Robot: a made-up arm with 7 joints. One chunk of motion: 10 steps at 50 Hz.
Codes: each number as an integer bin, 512 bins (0 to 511) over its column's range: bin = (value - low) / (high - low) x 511, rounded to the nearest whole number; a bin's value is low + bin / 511 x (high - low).
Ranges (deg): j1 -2..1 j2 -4..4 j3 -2..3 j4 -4..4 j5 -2..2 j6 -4..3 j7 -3..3
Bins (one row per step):
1: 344 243 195 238 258 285 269
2: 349 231 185 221 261 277 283
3: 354 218 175 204 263 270 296
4: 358 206 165 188 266 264 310
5: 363 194 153 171 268 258 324
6: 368 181 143 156 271 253 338
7: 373 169 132 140 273 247 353
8: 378 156 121 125 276 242 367
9: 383 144 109 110 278 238 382
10: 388 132 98 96 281 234 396
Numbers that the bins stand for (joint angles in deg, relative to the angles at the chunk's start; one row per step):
1: 0.02 -0.20 -0.09 -0.27 0.02 -0.10 0.16
2: 0.05 -0.38 -0.19 -0.54 0.04 -0.21 0.32
3: 0.08 -0.59 -0.29 -0.81 0.06 -0.30 0.48
4: 0.10 -0.77 -0.39 -1.06 0.08 -0.38 0.64
5: 0.13 -0.96 -0.50 -1.32 0.10 -0.47 0.80
6: 0.16 -1.17 -0.60 -1.56 0.12 -0.53 0.97
7: 0.19 -1.35 -0.71 -1.81 0.14 -0.62 1.14
8: 0.22 -1.56 -0.82 -2.04 0.16 -0.68 1.31
9: 0.25 -1.75 -0.93 -2.28 0.18 -0.74 1.49
10: 0.28 -1.93 -1.04 -2.50 0.20 -0.79 1.65

